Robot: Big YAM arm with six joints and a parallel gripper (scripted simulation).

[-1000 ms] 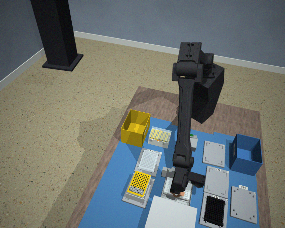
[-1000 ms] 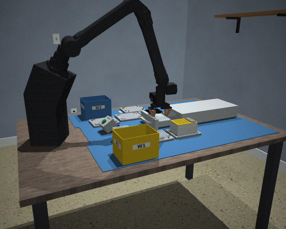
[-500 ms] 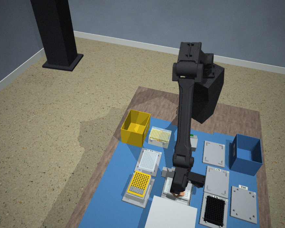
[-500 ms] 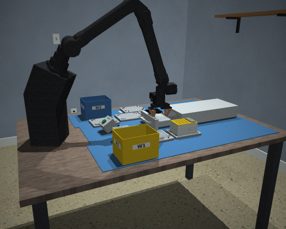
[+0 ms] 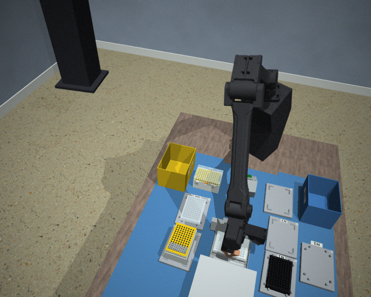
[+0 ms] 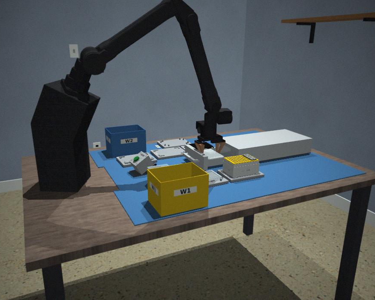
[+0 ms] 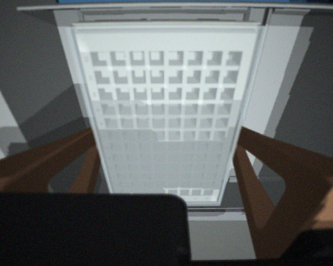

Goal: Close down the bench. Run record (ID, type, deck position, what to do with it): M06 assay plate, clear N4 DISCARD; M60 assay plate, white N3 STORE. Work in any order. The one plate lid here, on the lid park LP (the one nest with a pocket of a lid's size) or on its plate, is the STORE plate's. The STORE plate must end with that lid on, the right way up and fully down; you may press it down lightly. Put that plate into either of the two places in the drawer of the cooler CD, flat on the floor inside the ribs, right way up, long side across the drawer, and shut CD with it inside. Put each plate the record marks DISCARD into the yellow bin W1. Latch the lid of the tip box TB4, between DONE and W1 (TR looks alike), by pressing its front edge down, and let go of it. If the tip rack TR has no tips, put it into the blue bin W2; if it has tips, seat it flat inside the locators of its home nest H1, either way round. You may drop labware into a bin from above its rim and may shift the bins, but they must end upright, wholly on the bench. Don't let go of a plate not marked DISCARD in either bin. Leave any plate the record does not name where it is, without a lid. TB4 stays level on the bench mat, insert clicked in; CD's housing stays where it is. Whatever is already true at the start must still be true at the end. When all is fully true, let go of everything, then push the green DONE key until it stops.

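My hand is 3 cm short of the cooler drawer and 1 cm above it. The rest, counted from my hand: nest N2: 19 cm to the right, 3 cm below, 3 cm ahead; white assay plate: right at my hand; clear plate lid: right at my hand.
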